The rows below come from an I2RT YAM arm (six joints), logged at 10 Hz.
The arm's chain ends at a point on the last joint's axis. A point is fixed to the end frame.
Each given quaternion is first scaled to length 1.
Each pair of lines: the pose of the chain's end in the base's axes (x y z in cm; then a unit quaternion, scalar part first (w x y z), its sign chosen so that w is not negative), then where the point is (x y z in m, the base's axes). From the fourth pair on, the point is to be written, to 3 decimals.
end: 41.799 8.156 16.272 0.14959 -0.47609 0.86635 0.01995
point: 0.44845 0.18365 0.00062
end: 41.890 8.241 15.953 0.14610 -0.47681 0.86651 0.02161
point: 0.44795 0.18444 -0.00286
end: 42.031 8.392 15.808 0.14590 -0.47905 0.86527 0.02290
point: 0.44862 0.18634 -0.00420
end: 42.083 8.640 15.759 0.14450 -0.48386 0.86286 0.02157
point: 0.448 0.188 -0.005
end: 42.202 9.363 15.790 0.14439 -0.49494 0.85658 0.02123
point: 0.447 0.196 -0.005
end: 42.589 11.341 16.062 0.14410 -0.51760 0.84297 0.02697
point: 0.445 0.217 -0.002
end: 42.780 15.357 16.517 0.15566 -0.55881 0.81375 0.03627
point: 0.440 0.262 0.005
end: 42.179 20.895 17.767 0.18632 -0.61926 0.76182 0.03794
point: 0.427 0.322 0.020
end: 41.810 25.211 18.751 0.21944 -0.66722 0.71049 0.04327
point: 0.418 0.371 0.034
